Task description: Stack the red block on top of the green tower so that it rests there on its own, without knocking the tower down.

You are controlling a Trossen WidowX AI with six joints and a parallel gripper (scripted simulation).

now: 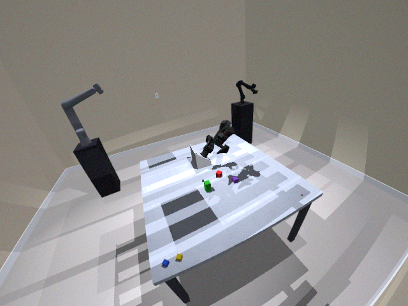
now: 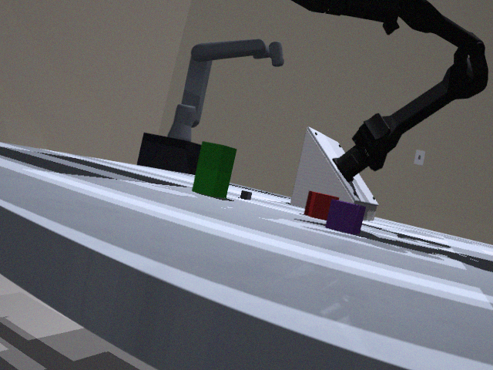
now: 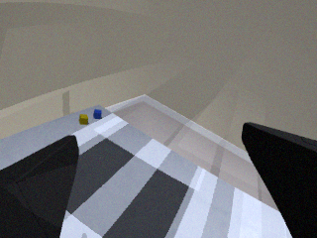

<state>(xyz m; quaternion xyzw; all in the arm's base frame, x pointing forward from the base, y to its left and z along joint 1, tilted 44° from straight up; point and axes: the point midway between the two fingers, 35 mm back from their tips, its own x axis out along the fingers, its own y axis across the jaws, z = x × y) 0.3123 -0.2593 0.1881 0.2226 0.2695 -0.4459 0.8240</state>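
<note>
The red block is 35 cm below my gripper tip, 12 cm to the left of it and 12 cm behind it. Round my gripper tip: small black cube (36 cm below, 14 cm behind, 4 cm to the right); then yellow block (45 cm to the right, 37 cm ahead, 36 cm below); then purple block (35 cm below, 19 cm to the left, 2 cm ahead).
</note>
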